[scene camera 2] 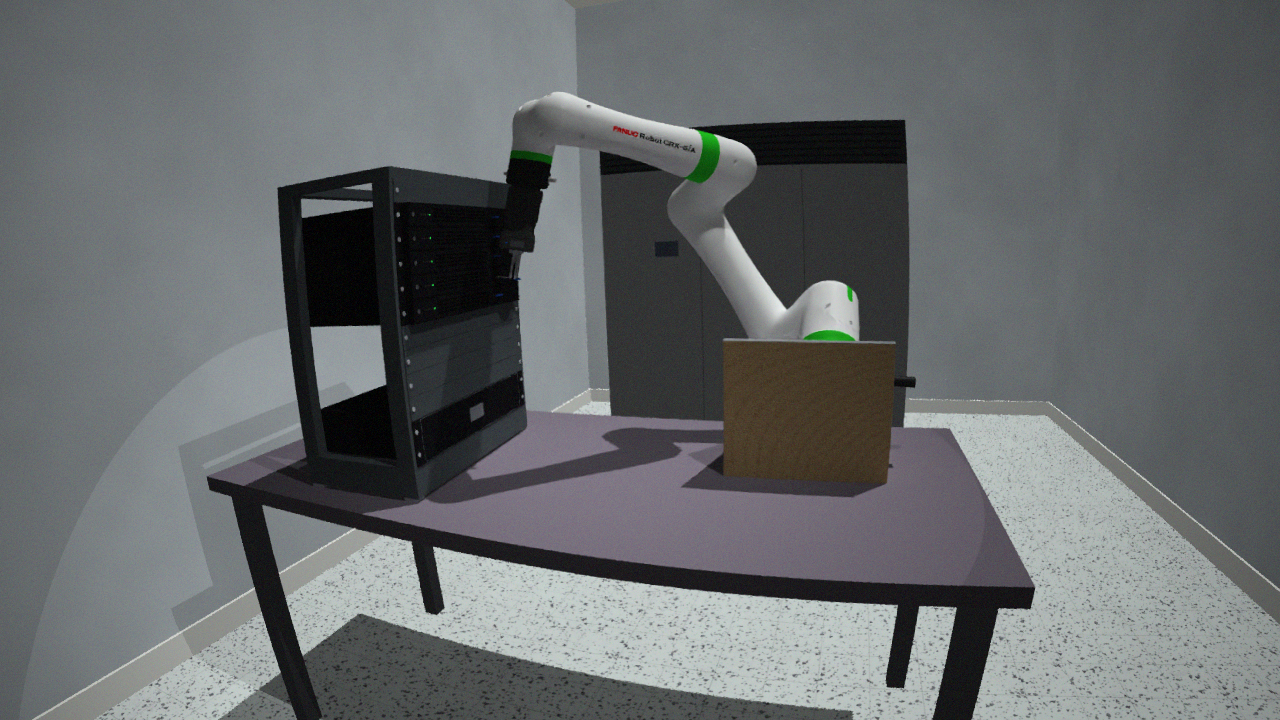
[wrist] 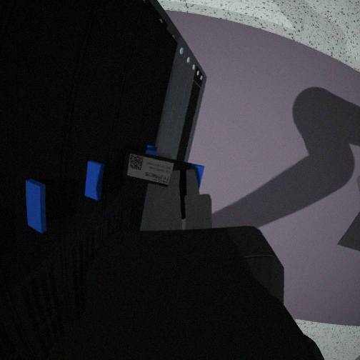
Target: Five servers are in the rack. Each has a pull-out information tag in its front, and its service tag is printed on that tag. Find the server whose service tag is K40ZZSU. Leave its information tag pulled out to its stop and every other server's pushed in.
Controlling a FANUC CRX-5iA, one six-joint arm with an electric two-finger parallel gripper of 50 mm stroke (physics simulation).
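Pixels of known places: gripper, fingertip midpoint: [scene camera 2: 513, 278]; arm's base at its link origin: [scene camera 2: 828, 385].
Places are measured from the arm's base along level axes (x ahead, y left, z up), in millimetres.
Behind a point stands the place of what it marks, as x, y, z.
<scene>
The rack [scene camera 2: 388, 358] @(766, 357, 112) [wrist: 167, 112] holds black servers [scene camera 2: 456, 259] @(724, 162, 280) [wrist: 110, 70] in its upper part. In the wrist view, one information tag [wrist: 150, 169] stands pulled out, its pale label and square code facing the camera and its blue end at the right. Its small print is upside down and cannot be read surely. Other blue tag ends [wrist: 36, 206] [wrist: 94, 180] sit close to the server fronts, and another blue end [wrist: 151, 149] shows partly behind the pulled-out tag. My gripper [scene camera 2: 512, 276] @(679, -1, 228) [wrist: 183, 184] is shut and empty, pointing down; its fingertips overlap the tag's outer part in view. Contact cannot be told.
The rack stands on the left of the purple table [scene camera 2: 626, 528] @(328, 356, -167) [wrist: 240, 120]. A wooden board [scene camera 2: 805, 411] @(46, 103, -28) stands upright on the right, before the arm's base. Grey blank panels and a black unit with a pale label [scene camera 2: 477, 411] @(739, 102, -53) lie below the servers. A dark cabinet [scene camera 2: 751, 268] stands behind.
</scene>
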